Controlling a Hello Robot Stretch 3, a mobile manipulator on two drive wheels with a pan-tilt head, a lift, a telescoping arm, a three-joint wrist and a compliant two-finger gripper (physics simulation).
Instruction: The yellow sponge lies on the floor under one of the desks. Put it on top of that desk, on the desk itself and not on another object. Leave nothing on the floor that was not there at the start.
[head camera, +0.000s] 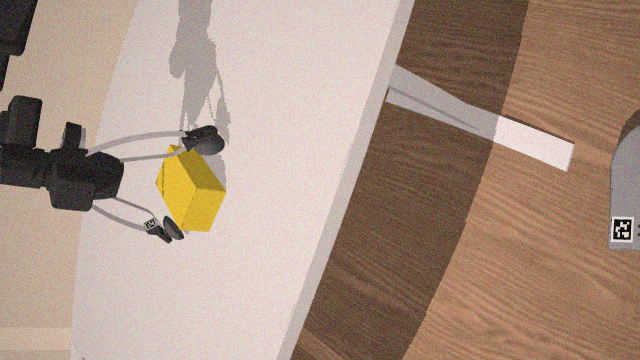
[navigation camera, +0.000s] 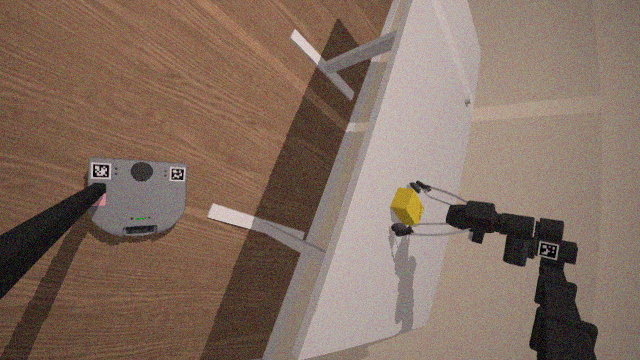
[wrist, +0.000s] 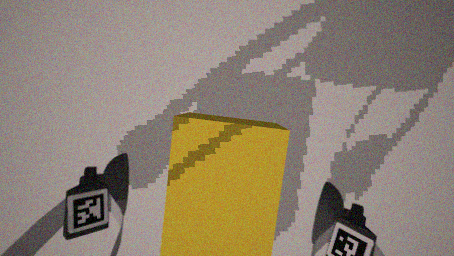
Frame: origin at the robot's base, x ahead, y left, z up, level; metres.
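Seen in the pictures: robot's base, link origin: (navigation camera: 141, 170).
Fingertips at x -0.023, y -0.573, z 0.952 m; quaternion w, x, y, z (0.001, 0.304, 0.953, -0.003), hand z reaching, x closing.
Offsets run from my fingertips to a thing's top centre. "*": to the spot under its first point. Level surfaces: height alone.
The yellow sponge {dz +0.043, dx -0.001, dy -0.001 m} (head camera: 192, 192) (navigation camera: 406, 206) (wrist: 225, 200) is on the white desk top {dz -0.002 m} (head camera: 280, 150) (navigation camera: 420, 125) (wrist: 75, 75) and appears to rest directly on it, away from the desk's edges. My gripper (head camera: 189, 184) (navigation camera: 410, 208) (wrist: 223, 188) is open, with one fingertip on each side of the sponge. In the wrist view a gap shows between the sponge and each fingertip. The sponge's near end is cut off at the bottom of the wrist view. Shadows of the arm and gripper fall on the desk beside the sponge.
My base (navigation camera: 137, 195) stands on the wooden floor {dz -0.952 m} (head camera: 525, 260) (navigation camera: 175, 110) in front of the desk. A white desk foot {* dz -0.928, dx -0.218, dy +0.146 m} (head camera: 535, 142) (navigation camera: 232, 217) reaches out toward the base, and a second foot {* dz -0.927, dx +0.956, dy -0.280 m} (navigation camera: 305, 45) shows farther along. A beige wall or floor surface (navigation camera: 540, 165) lies beyond the desk.
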